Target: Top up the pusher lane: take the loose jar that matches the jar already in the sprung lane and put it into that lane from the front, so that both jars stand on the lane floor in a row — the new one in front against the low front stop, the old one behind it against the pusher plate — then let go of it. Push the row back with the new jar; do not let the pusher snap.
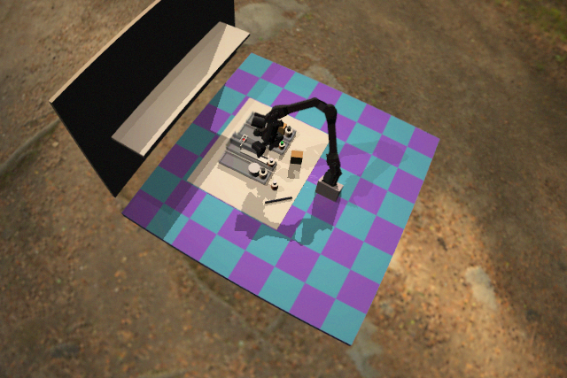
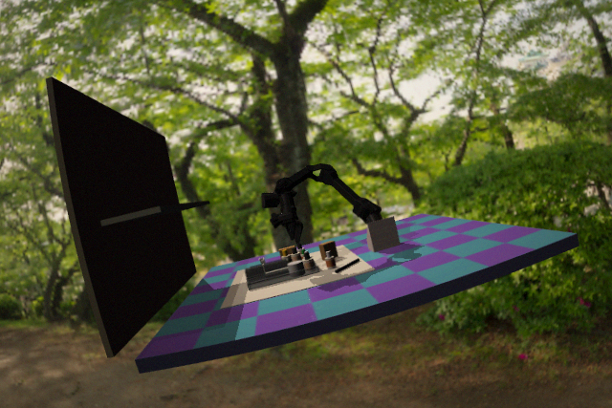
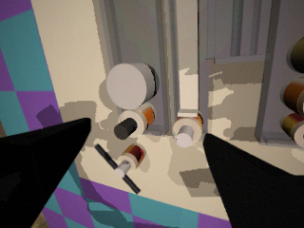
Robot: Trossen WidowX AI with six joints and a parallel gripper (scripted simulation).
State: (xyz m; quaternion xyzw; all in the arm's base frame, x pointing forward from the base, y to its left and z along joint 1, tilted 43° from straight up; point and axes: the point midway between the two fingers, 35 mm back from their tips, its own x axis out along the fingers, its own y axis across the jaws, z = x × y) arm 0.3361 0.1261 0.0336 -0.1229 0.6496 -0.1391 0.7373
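Right now my gripper tip is 18 cm past the black stick, 12 cm to the right of it and 12 cm above it. Also, from my gripper tip: orange-topped box (12 cm behind, 13 cm to the right, 9 cm below); clear-walled sprung lane (12 cm ahead, 3 cm to the right, 10 cm below).
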